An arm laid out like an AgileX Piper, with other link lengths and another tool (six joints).
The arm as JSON. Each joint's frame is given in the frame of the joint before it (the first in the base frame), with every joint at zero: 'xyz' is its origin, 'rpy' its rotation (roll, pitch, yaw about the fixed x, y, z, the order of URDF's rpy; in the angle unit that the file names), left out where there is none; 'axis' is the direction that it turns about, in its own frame. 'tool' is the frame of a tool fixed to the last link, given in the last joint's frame.
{
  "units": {
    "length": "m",
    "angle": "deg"
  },
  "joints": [
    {
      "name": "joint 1",
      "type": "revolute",
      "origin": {
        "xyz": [
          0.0,
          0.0,
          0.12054
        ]
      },
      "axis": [
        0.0,
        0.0,
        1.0
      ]
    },
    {
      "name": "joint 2",
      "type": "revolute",
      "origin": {
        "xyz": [
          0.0,
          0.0,
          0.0
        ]
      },
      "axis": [
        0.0,
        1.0,
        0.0
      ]
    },
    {
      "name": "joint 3",
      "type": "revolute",
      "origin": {
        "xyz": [
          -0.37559,
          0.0,
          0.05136
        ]
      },
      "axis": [
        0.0,
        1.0,
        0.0
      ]
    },
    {
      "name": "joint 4",
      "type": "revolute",
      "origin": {
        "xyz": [
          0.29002,
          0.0,
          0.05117
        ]
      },
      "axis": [
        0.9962,
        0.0,
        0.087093
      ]
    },
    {
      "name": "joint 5",
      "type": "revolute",
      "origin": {
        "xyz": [
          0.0,
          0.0,
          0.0
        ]
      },
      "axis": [
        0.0,
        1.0,
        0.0
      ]
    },
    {
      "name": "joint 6",
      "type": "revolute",
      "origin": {
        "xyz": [
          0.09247,
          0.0,
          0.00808
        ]
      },
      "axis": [
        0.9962,
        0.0,
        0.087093
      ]
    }
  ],
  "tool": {
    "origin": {
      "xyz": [
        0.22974,
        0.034,
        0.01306
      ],
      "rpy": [
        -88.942,
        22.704,
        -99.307
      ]
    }
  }
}
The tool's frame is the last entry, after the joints.
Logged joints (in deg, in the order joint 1, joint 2, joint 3, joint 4, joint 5, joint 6), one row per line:
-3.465 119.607 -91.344 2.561 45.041 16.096
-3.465 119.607 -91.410 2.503 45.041 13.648
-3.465 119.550 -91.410 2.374 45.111 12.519
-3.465 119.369 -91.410 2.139 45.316 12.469
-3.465 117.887 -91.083 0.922 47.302 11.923
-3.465 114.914 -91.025 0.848 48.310 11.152
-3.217 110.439 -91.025 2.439 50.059 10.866
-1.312 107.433 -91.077 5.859 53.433 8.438
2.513 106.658 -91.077 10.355 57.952 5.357
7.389 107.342 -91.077 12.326 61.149 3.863
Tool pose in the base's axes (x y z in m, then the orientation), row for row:
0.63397 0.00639 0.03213 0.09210 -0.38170 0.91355 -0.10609
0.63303 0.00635 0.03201 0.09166 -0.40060 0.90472 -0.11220
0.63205 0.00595 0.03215 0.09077 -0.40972 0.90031 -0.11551
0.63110 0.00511 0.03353 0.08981 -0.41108 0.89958 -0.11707
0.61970 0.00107 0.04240 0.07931 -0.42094 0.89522 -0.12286
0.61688 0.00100 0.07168 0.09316 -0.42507 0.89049 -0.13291
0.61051 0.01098 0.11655 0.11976 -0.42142 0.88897 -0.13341
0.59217 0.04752 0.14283 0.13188 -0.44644 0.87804 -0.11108
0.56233 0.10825 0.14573 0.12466 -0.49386 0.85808 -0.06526
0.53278 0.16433 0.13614 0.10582 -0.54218 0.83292 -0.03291
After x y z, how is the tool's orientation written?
As a quaternion, w x y z.
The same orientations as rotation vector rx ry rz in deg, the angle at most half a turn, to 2 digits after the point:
-64.95 155.44 -18.05
-68.18 153.98 -19.10
-69.77 153.31 -19.67
-70.04 153.27 -19.95
-72.17 153.48 -21.06
-72.28 151.43 -22.60
-70.57 148.86 -22.34
-74.24 146.01 -18.47
-82.46 143.28 -10.90
-91.52 140.60 -5.56

